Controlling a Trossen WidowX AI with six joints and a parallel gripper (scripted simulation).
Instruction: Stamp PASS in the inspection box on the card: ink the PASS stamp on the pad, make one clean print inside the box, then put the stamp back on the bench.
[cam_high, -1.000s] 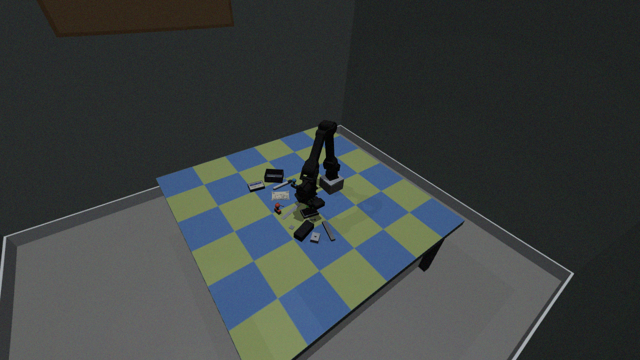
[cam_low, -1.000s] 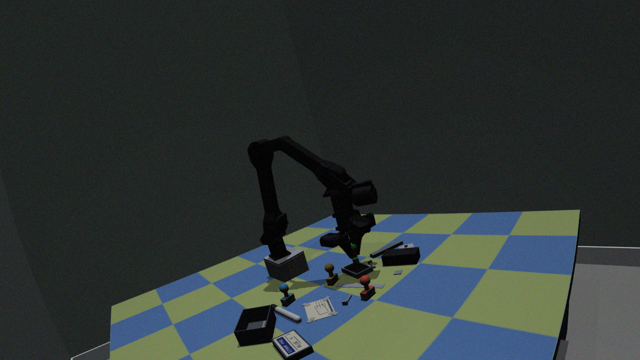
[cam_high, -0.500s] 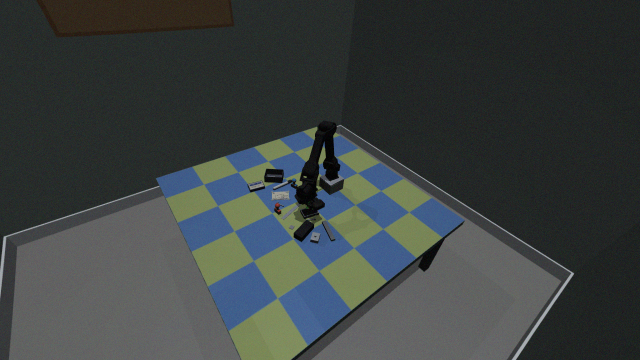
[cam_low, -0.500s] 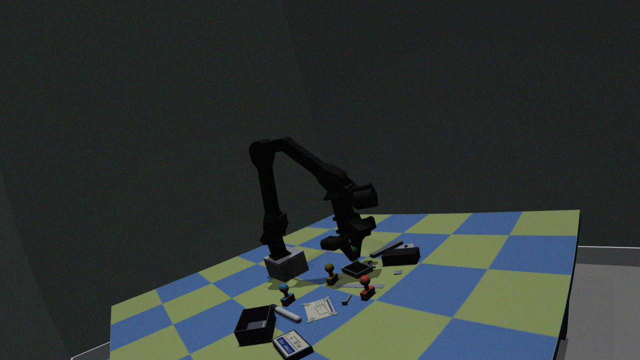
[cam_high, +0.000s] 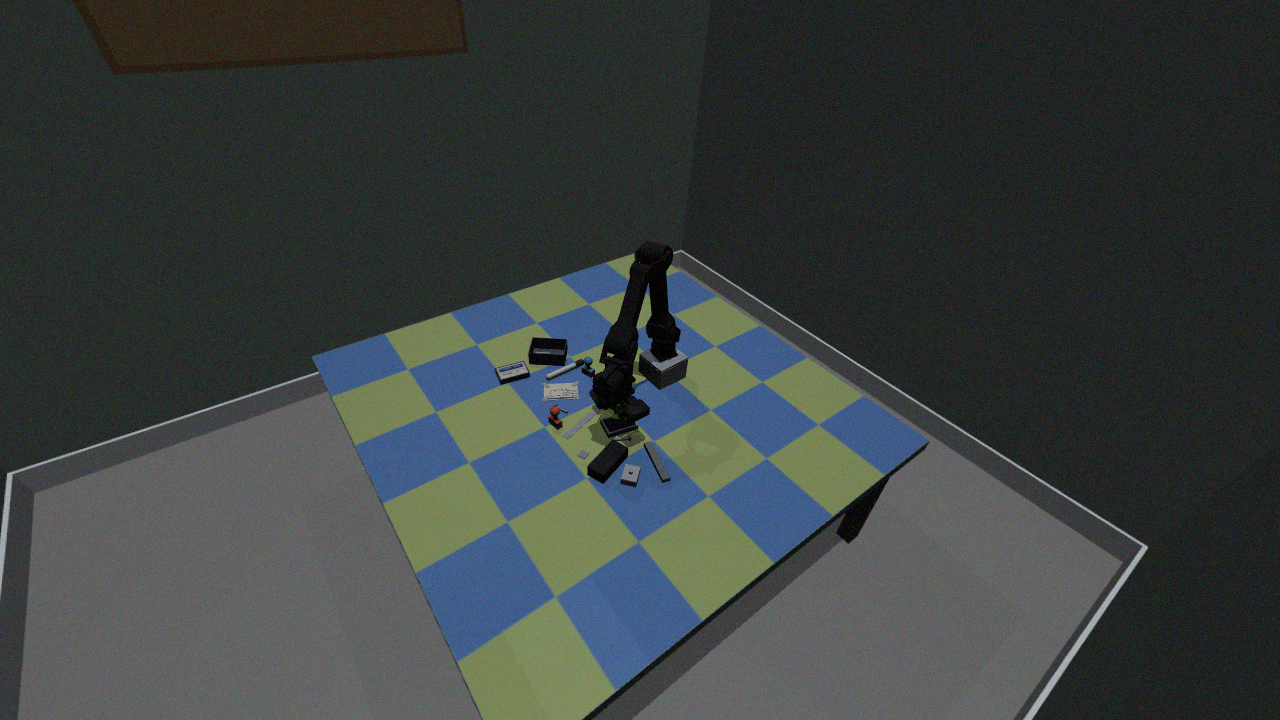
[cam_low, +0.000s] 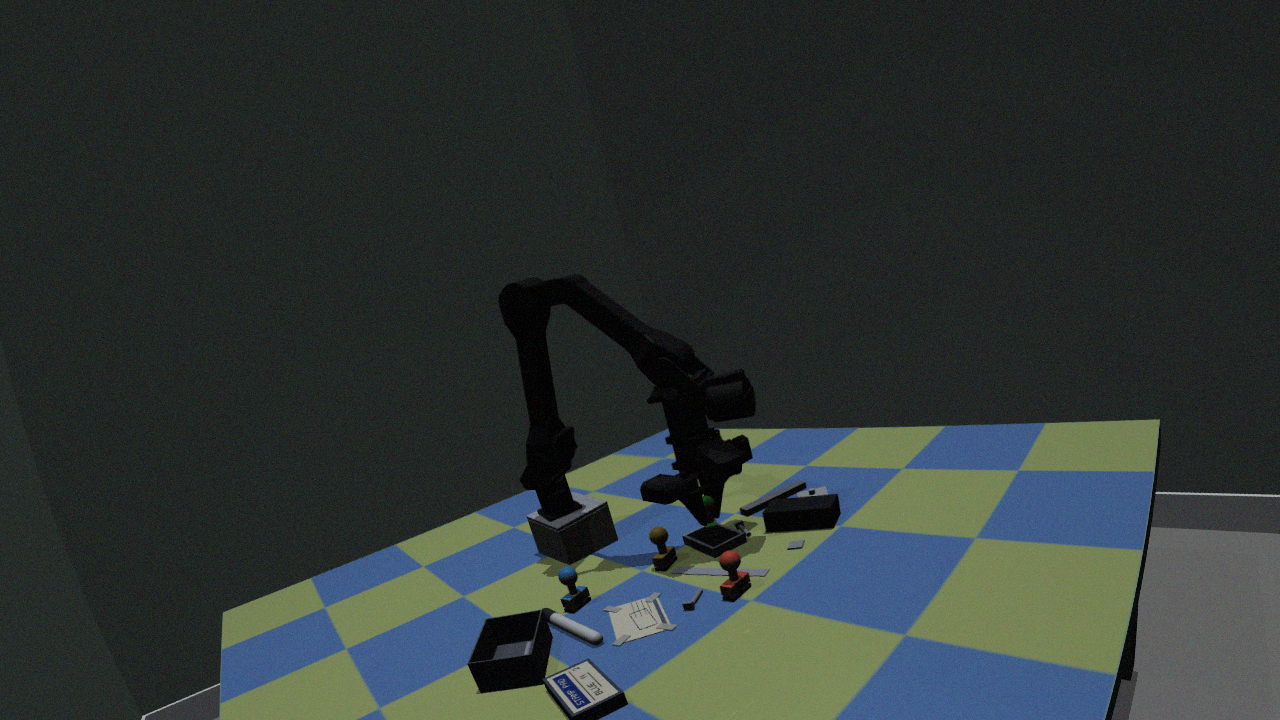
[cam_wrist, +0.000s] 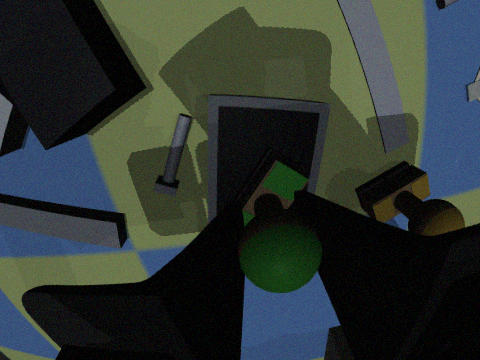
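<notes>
Right now my gripper tip is right at the green-knobbed stamp. Also, from my gripper tip: yellow-knobbed stamp (10 mm behind, 90 mm to the right, 20 mm below); then dark ink pad (30 mm below); then grey ruler (90 mm ahead, 60 mm to the right, 40 mm below).
</notes>
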